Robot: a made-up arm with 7 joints.
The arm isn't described. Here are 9 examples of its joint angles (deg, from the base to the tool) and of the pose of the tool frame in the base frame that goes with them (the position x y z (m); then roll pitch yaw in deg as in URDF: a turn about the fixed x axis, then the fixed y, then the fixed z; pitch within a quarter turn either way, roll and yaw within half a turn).
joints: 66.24 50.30 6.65 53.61 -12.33 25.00 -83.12
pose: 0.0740 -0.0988 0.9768 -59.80 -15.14 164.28
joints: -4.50 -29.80 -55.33 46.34 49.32 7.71 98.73
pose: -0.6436 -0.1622 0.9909 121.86 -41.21 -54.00
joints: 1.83 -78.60 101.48 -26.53 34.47 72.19 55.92
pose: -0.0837 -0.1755 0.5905 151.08 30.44 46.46
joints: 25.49 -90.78 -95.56 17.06 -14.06 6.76 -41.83
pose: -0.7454 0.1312 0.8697 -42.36 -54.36 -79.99
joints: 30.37 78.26 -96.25 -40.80 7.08 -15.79 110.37
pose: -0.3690 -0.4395 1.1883 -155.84 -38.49 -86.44
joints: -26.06 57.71 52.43 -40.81 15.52 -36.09 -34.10
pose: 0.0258 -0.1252 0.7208 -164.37 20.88 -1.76
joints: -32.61 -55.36 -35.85 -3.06 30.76 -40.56 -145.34
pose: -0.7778 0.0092 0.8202 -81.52 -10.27 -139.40
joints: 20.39 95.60 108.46 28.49 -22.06 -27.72 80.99
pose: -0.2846 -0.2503 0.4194 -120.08 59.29 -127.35
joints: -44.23 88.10 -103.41 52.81 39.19 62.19 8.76
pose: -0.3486 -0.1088 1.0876 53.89 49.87 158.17
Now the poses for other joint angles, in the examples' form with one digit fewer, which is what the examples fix.
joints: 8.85 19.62 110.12 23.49 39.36 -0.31 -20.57
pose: -0.149 -0.377 0.442 140.0 41.3 -169.7
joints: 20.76 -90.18 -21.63 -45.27 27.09 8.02 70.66
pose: -0.572 -0.375 0.803 74.7 -1.4 -145.6
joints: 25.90 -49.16 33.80 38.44 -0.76 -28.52 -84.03
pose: -0.211 -0.638 0.642 -25.8 17.8 19.7
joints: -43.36 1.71 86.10 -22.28 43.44 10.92 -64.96
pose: -0.021 -0.431 0.808 -163.4 16.1 -95.1
